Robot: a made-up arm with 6 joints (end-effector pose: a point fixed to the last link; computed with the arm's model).
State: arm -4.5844 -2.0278 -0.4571 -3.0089 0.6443 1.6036
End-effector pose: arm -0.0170 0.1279 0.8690 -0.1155 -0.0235 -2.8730
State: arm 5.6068 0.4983 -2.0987 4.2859 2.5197 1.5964
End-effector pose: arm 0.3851 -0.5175 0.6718 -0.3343 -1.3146 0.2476
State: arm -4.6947 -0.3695 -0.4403 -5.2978 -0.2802 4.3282
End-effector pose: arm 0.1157 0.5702 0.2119 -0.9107 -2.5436 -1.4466
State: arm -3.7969 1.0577 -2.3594 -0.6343 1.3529 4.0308
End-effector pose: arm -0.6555 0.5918 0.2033 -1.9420 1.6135 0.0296
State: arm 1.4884 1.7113 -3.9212 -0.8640 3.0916 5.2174
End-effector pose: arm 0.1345 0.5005 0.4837 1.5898 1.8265 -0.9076
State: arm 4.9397 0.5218 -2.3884 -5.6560 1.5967 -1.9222
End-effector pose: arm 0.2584 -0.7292 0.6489 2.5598 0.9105 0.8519
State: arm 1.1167 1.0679 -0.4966 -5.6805 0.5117 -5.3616
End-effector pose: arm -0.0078 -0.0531 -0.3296 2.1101 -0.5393 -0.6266
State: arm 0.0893 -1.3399 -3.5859 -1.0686 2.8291 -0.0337
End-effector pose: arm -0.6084 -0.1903 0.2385 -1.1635 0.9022 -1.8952
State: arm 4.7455 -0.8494 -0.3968 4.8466 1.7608 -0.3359
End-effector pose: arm -0.1476 -0.4874 0.3604 1.7170 -1.0297 -1.7634
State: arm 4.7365 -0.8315 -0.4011 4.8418 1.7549 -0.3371
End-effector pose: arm -0.1515 -0.4890 0.3549 1.7221 -1.0204 -1.7776
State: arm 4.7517 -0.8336 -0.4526 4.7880 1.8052 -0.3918
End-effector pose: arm -0.1491 -0.4905 0.3986 1.6632 -1.0101 -1.8254
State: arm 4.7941 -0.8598 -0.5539 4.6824 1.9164 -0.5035
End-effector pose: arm -0.1375 -0.4798 0.4954 1.5367 -1.0347 -1.8962
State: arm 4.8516 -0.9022 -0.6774 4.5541 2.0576 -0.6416
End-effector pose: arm -0.1205 -0.4412 0.6127 1.3939 -1.1335 -1.9481
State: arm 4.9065 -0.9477 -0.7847 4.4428 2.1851 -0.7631
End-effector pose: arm -0.1069 -0.3835 0.7072 1.2948 -1.2769 -1.9525
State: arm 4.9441 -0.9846 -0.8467 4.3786 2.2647 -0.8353
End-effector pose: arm -0.1009 -0.3367 0.7579 1.2547 -1.3881 -1.9262
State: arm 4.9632 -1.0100 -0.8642 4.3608 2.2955 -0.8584
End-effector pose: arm -0.0992 -0.3148 0.7747 1.2493 -1.4362 -1.8987
